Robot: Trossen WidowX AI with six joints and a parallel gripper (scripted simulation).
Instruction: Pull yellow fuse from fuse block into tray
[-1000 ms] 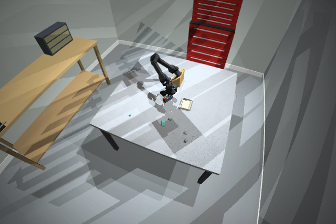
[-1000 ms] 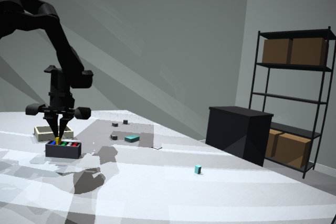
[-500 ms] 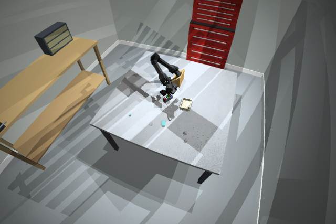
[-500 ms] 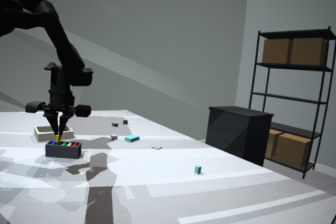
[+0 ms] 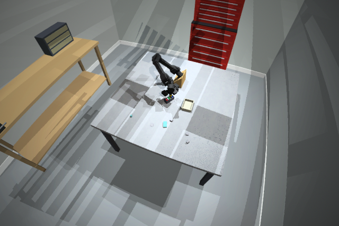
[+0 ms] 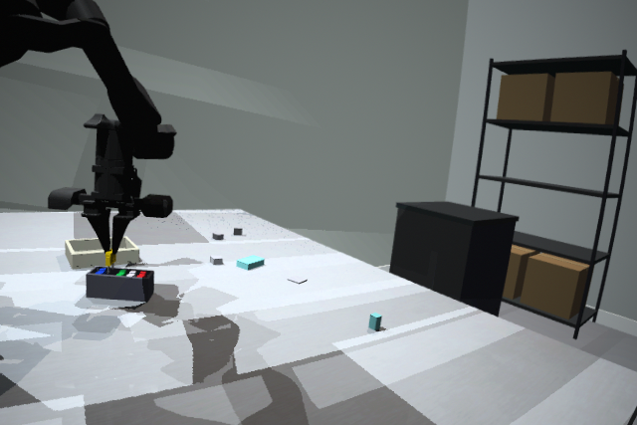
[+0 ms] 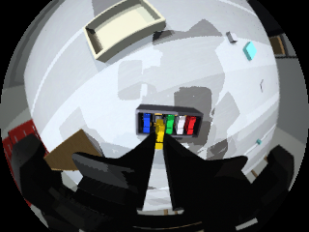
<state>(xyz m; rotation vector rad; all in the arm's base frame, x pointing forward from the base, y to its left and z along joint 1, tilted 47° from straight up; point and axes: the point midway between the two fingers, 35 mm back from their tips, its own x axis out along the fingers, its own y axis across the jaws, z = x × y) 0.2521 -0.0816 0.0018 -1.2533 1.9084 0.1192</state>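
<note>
My gripper tip is now 4 cm short of the cream tray, 19 cm to the right of it and 7 cm above it. From my gripper tip the other things lie so: yellow fuse 1 cm below; then cyan cube 30 cm ahead, 32 cm to the right, 6 cm below.
</note>
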